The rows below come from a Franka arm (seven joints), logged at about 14 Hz.
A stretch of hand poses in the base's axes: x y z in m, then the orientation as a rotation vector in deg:
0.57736 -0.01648 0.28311 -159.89 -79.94 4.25
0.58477 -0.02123 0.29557 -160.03 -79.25 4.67
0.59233 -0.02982 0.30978 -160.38 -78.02 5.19
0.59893 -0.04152 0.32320 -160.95 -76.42 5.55
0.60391 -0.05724 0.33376 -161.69 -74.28 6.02
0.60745 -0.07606 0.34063 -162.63 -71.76 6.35
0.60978 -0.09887 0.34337 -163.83 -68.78 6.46
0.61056 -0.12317 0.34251 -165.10 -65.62 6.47
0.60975 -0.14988 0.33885 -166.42 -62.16 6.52
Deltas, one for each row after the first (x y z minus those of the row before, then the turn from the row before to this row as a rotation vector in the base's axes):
0.00741 -0.00475 0.01246 0.02 0.32 -0.44
0.00756 -0.00859 0.01421 0.02 0.40 -0.81
0.00660 -0.01170 0.01342 0.01 0.28 -1.09
0.00498 -0.01572 0.01056 0.02 0.37 -1.45
0.00354 -0.01882 0.00687 0.00 0.27 -1.73
0.00233 -0.02281 0.00274 -0.05 0.10 -2.07
0.00078 -0.02430 -0.00086 -0.07 0.02 -2.19
-0.00081 -0.02671 -0.00366 -0.10 0.05 -2.38

